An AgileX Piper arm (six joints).
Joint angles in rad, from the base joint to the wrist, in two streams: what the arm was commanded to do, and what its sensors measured. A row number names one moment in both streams.
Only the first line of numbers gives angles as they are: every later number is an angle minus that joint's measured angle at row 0.
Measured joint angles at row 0:
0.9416 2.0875 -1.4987 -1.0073 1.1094 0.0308
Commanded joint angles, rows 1 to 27:
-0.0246 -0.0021 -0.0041 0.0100 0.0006 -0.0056
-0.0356 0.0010 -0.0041 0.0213 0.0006 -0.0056
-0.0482 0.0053 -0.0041 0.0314 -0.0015 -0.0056
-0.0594 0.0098 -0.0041 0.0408 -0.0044 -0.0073
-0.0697 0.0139 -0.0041 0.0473 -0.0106 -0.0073
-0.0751 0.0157 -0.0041 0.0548 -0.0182 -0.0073
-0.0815 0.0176 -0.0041 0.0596 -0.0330 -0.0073
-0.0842 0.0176 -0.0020 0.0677 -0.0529 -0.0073
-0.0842 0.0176 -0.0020 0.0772 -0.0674 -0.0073
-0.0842 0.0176 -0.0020 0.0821 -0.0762 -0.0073
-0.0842 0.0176 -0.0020 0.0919 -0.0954 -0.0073
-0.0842 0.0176 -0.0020 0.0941 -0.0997 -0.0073
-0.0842 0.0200 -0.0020 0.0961 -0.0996 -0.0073
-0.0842 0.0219 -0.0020 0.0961 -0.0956 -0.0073
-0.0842 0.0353 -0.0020 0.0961 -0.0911 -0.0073
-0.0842 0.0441 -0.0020 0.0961 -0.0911 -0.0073
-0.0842 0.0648 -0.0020 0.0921 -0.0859 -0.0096
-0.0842 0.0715 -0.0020 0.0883 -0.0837 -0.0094
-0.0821 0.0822 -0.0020 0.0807 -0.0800 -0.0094
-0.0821 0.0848 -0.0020 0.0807 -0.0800 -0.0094
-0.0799 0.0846 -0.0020 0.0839 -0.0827 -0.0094
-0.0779 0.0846 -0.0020 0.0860 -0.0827 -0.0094
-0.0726 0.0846 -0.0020 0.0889 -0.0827 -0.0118
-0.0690 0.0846 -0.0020 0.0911 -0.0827 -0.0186
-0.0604 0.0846 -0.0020 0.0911 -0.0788 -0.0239
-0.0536 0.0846 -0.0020 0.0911 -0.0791 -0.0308
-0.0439 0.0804 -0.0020 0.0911 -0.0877 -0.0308
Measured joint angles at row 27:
-0.0672 0.0862 0.0000 0.0904 -0.0838 -0.0124
